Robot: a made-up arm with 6 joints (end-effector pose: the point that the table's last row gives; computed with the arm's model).
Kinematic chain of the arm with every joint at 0, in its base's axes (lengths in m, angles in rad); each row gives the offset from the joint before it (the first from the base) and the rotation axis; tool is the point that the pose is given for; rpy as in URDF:
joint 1: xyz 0 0 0.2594 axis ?
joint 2: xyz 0 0 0 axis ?
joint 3: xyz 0.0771 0 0.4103 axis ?
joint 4: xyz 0.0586 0 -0.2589 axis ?
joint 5: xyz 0 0 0 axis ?
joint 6: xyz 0.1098 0 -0.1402 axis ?
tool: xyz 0 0 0 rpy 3.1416 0 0
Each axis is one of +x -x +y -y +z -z.
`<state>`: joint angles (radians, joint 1 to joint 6).
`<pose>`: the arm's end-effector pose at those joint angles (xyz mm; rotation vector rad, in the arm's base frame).
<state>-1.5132 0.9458 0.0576 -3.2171 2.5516 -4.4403</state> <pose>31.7 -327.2 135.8 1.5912 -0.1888 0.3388</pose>
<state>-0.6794 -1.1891 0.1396 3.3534 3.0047 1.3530</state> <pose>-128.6 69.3 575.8 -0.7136 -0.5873 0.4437</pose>
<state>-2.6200 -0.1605 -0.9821 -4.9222 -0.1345 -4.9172</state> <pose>-404.2 -88.3 595.2 -2.3440 -1.0620 1.7108</pose>
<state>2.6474 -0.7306 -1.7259 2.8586 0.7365 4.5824</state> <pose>-6.0 -0.8 999.3 0.1499 -0.1256 0.7292</pose>
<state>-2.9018 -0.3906 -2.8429 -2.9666 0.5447 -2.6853</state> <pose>158.6 35.0 1098.6 0.0298 0.6549 0.8452</pose>
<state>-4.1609 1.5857 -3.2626 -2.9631 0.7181 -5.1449</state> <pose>-436.7 713.1 290.1 0.3019 -1.0592 -2.7356</pose>
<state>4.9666 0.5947 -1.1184 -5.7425 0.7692 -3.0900</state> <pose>147.3 -528.6 199.8 -2.4178 -1.9053 -0.6267</pose>
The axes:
joint 1: +z
joint 2: +y
joint 3: +y
joint 4: -z
joint 5: +y
joint 6: -z

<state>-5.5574 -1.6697 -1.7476 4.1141 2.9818 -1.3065</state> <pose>-362.7 -466.2 392.4 -3.0727 0.2387 -0.3455</pose>
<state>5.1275 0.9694 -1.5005 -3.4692 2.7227 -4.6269</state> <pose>308.4 -574.2 381.8 -0.1374 0.1326 0.7906</pose>
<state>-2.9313 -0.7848 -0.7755 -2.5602 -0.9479 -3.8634</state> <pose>5.6 -98.7 511.5 0.8574 -2.2195 0.4937</pose>
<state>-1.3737 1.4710 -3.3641 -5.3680 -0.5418 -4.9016</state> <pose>2.1 -683.9 477.5 0.7475 0.9945 -2.2543</pose>
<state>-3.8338 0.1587 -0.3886 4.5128 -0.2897 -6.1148</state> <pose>-285.2 51.5 306.8 1.2775 -2.5066 -0.0564</pose>
